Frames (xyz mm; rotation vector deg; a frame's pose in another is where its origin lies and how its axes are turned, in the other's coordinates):
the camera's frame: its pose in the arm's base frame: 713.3 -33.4 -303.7 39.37 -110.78 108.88
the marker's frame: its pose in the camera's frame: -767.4 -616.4 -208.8 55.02 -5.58 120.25
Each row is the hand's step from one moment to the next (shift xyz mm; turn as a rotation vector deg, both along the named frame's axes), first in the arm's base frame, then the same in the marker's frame.
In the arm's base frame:
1: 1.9 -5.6 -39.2 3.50 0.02 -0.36
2: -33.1 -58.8 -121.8 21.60 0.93 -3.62
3: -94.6 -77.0 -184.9 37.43 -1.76 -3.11
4: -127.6 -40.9 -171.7 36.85 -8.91 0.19
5: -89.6 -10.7 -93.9 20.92 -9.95 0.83
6: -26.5 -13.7 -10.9 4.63 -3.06 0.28
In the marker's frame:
1: 34.0 -3.3 -20.1 0.33 3.35 -1.02
2: 131.0 -41.5 -22.4 2.60 20.34 -7.75
3: 190.4 -108.2 -33.4 4.18 36.28 -8.93
4: 156.8 -144.2 -45.4 6.11 37.39 -1.35
5: 78.1 -100.1 -29.2 5.99 22.14 3.39
6: 16.6 -25.3 9.7 1.79 5.05 1.46

